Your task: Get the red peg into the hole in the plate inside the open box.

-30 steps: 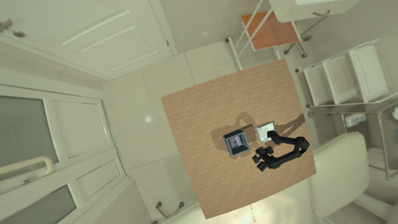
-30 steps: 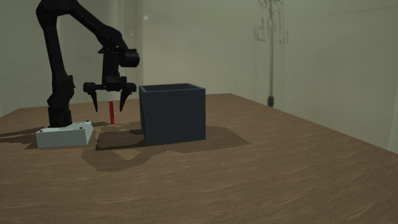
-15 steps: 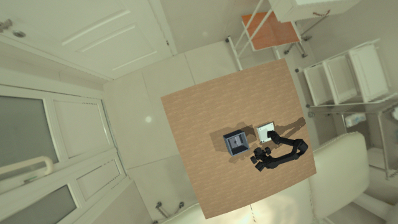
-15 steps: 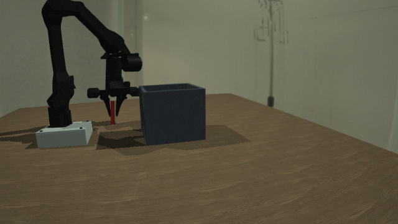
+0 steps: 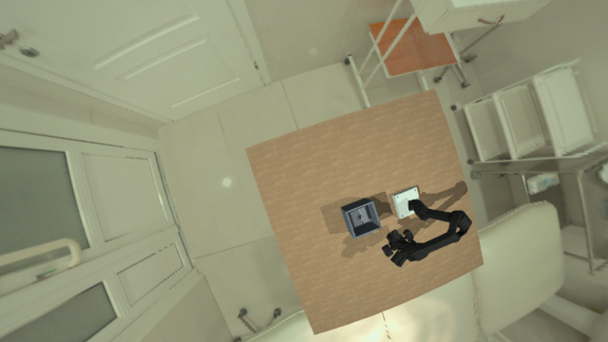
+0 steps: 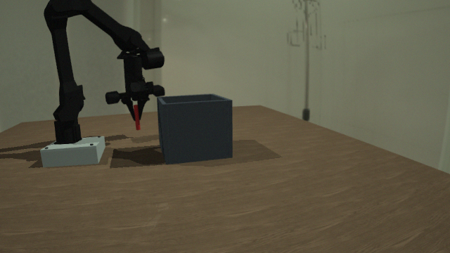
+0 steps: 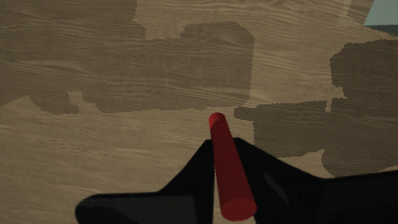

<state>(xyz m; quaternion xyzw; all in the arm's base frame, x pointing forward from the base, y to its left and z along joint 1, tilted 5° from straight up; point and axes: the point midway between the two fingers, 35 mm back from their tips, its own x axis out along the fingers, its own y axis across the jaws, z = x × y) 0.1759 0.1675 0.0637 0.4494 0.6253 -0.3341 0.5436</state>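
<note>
My gripper tip is now 17 cm short of the grey plate, 18 cm to the left of it and 1 cm above it. Round my gripper tip: red peg 1 cm above.
</note>
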